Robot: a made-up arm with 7 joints.
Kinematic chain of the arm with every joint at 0, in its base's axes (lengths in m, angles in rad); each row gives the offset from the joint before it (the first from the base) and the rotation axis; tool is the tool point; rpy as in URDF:
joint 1: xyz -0.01 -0.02 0.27 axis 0 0.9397 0.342
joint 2: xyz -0.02 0 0.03 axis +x
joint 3: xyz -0.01 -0.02 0 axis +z
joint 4: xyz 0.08 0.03 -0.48 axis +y
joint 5: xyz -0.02 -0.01 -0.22 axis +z
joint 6: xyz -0.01 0 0.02 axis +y
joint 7: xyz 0 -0.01 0.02 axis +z
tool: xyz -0.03 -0.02 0.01 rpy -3.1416 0 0
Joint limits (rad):
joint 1: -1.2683..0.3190
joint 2: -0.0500..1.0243
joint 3: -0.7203..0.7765
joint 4: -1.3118..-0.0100
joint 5: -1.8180..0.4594
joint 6: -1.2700..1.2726
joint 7: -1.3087..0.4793
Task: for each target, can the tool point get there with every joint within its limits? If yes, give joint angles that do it. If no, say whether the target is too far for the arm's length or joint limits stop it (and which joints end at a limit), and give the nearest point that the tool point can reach.
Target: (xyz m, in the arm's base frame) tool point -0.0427 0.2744 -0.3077
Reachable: yes | joints 0.0836 0.4040 -0.1954 -0.1230 -1.4437 -0.6154 0.2996
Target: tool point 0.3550 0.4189 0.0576
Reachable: yes | joints -0.5458 0.7871 0.6117 -0.9566 -0.4676 0.7815 0.2725
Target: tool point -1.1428 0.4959 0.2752
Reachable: no: too far | nearest point -0.2204 0.5632 0.0105 | short by 0.962 m
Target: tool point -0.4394 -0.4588 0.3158
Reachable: no: joint limits stop it (at a limit: joint 1, joint 2, joint 3, joint 4, joint 5, joint 7) | nearest point -0.0030 -0.2309 -0.2420 | short by 0.744 m
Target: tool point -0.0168 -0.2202 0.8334
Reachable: no: joint limits stop it (at a limit: joint 1, joint 2, joint 4, joint 5, joint 6, joint 7) | nearest point 0.4158 0.2789 0.5298 | short by 0.727 m
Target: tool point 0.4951 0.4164 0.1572
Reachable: yes | joints -0.8866 0.7862 0.5172 -0.8117 0.0834 -0.9449 -0.8053
